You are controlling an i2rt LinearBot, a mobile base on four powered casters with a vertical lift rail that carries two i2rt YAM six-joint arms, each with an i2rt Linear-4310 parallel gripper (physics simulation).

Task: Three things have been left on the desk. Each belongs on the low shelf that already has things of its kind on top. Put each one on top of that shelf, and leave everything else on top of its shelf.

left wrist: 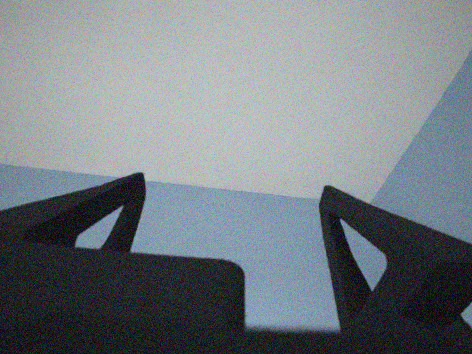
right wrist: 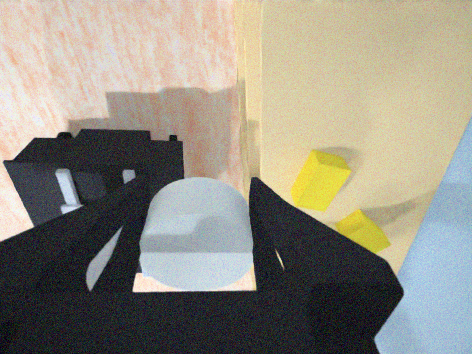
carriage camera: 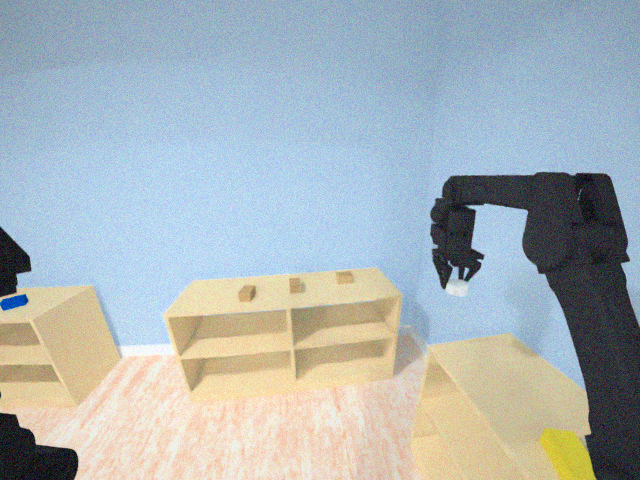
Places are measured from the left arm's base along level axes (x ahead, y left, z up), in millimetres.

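Pixels of known places: left gripper, fingertip midpoint: [left wrist: 233, 189]; right gripper, fingertip midpoint: [right wrist: 199, 187] [carriage camera: 452, 287].
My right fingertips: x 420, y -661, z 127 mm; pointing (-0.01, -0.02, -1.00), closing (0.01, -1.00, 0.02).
Behind a point stands the place of what it marks.
My right gripper [carriage camera: 456, 283] {x 420, y -661, z 127 mm} [right wrist: 199, 187] {x 420, y -661, z 127 mm} is shut on a white cylinder [carriage camera: 457, 288] {x 379, y -649, z 148 mm} [right wrist: 196, 235] {x 414, y -660, z 151 mm} and holds it in the air. In the carriage view it is above and behind the right low shelf's far end. My left gripper [left wrist: 233, 189] {x 48, y -4, z 429 mm} is open and empty, facing the wall and ceiling. The middle low shelf [carriage camera: 217, 304] {x 874, y 227, z -208 mm} has three brown blocks [carriage camera: 247, 292] {x 910, y 73, z -158 mm} [carriage camera: 295, 285] {x 990, y -166, z -162 mm} [carriage camera: 344, 277] {x 1093, y -442, z -168 mm} on top. The left low shelf [carriage camera: 77, 341] {x 849, y 1150, z -469 mm} has a blue block [carriage camera: 13, 302] {x 791, y 1386, z -176 mm} on top. The right low shelf [carriage camera: 511, 372] {x 440, y -939, z -208 mm} [right wrist: 350, 65] {x 388, y -878, z -208 mm} carries yellow blocks [carriage camera: 567, 454] {x 182, y -853, z -163 mm} [right wrist: 321, 180] {x 204, y -865, z -163 mm} [right wrist: 363, 231] {x 73, y -988, z -163 mm}. The desk does not show.
The blue wall [carriage camera: 258, 155] {x 1251, y 45, z 533 mm} [right wrist: 450, 240] {x 60, y -1178, z -148 mm} stands behind the middle shelf and along the right shelf. The floor [carriage camera: 258, 439] {x 607, y 13, z -818 mm} [right wrist: 115, 45] {x 250, y -364, z -818 mm} lies in front of the shelves. The robot's dark base [right wrist: 105, 145] {x -23, y -329, z -641 mm} shows left of the right shelf in the right wrist view.
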